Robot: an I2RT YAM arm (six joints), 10 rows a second.
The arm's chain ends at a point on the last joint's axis. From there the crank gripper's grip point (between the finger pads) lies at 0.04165 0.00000 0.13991 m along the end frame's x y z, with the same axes.
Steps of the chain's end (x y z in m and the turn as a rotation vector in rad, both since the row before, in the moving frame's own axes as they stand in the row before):
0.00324 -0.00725 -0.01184 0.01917 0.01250 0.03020
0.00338 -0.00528 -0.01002 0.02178 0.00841 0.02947
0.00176 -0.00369 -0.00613 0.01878 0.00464 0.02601
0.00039 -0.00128 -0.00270 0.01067 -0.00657 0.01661
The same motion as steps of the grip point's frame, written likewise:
0.00501 -0.00864 -0.01239 0.01917 0.01250 0.03020
0.00458 -0.00708 -0.01039 0.02178 0.00841 0.02947
0.00243 -0.00522 -0.00634 0.01878 0.00464 0.02601
-0.00052 -0.00209 -0.00243 0.01067 -0.00657 0.01661

